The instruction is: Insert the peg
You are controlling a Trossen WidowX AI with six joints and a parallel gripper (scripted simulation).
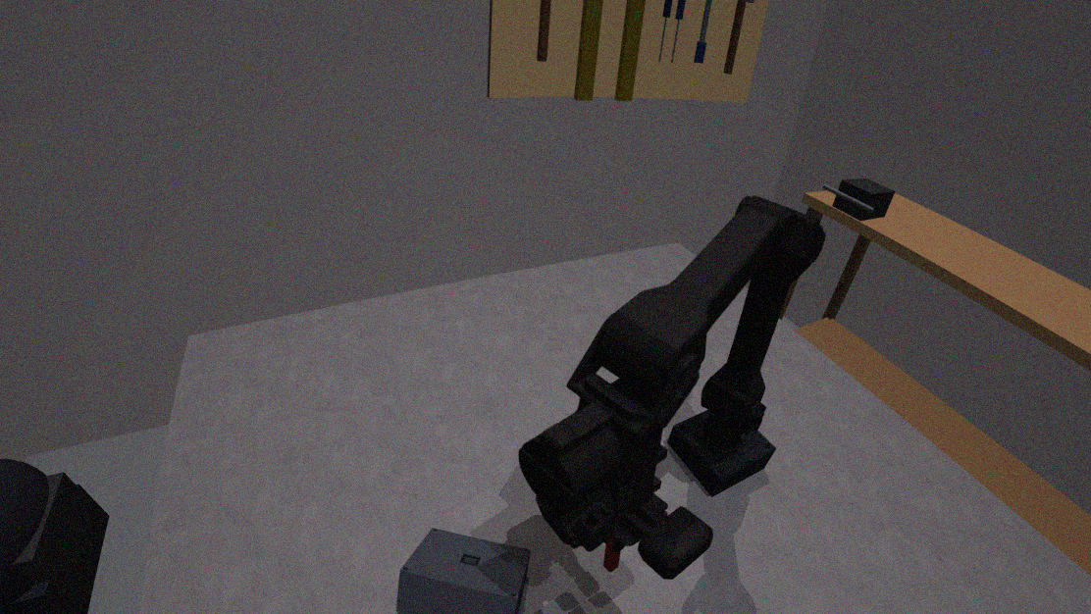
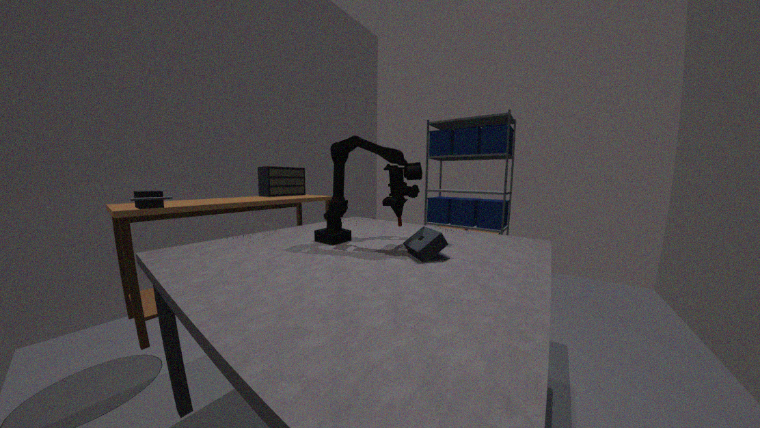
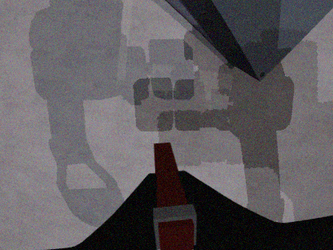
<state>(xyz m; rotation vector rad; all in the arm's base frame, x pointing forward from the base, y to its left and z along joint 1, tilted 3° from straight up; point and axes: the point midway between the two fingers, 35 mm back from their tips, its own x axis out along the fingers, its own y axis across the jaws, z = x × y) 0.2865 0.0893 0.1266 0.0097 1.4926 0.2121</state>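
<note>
Right now my gripper tip is 15 cm short of the panel block, 7 cm to the left of it and 8 cm above it. The rest, counted from my gripper tip: square peg 2 cm above.
</note>
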